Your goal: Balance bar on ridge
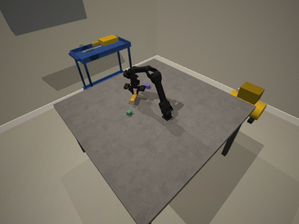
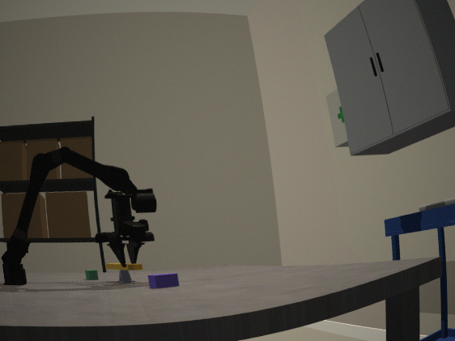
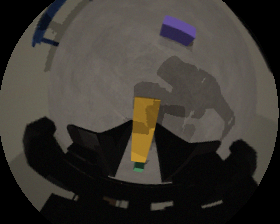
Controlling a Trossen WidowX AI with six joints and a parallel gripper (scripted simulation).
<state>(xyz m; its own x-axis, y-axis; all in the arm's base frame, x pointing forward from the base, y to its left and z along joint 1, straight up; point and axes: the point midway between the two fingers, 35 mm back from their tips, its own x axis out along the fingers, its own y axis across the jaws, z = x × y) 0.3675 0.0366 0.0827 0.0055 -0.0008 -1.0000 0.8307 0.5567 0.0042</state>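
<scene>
The yellow bar is 2 cm behind my gripper tip and 2 cm to the left of it. Round my gripper tip: purple block: 7 cm ahead, 19 cm to the right, 3 cm below; green cube: 12 cm behind, 17 cm to the left, 3 cm below.
</scene>
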